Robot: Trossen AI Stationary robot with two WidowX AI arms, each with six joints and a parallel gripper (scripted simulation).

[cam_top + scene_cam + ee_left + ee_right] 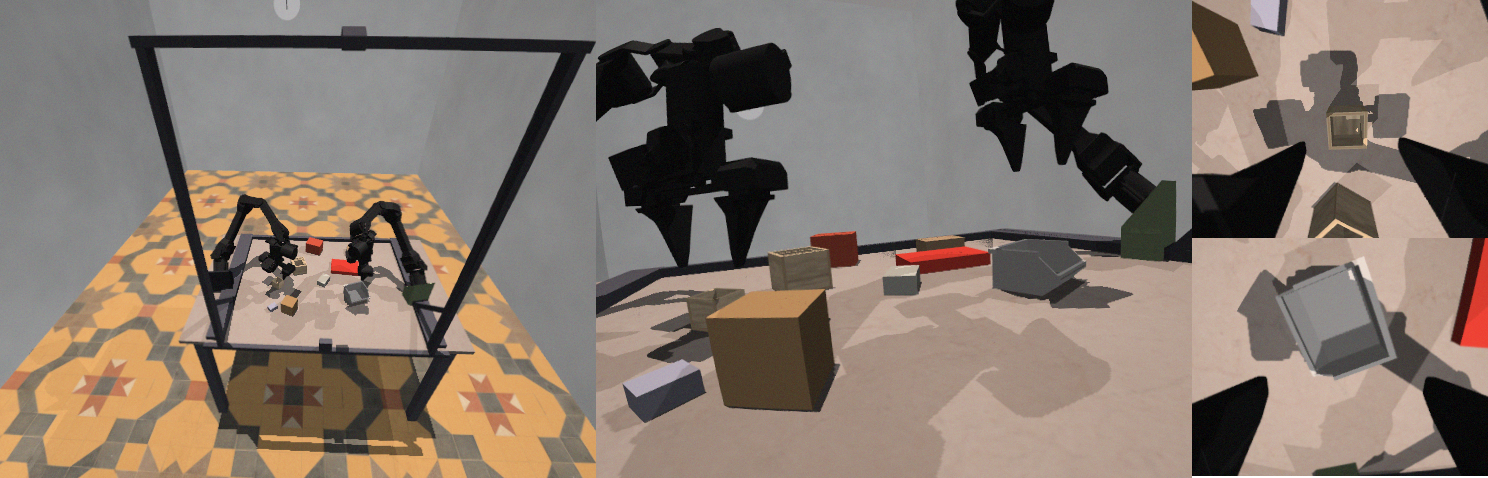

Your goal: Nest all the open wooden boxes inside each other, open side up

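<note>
My left gripper is now 90 mm above the small wooden box. The rest, counted from my left hand: orange cube 150 mm behind, 80 mm to the right, 70 mm below; white block 230 mm to the right, 90 mm below, 40 mm ahead; lavender block 150 mm behind, 90 mm below.
</note>
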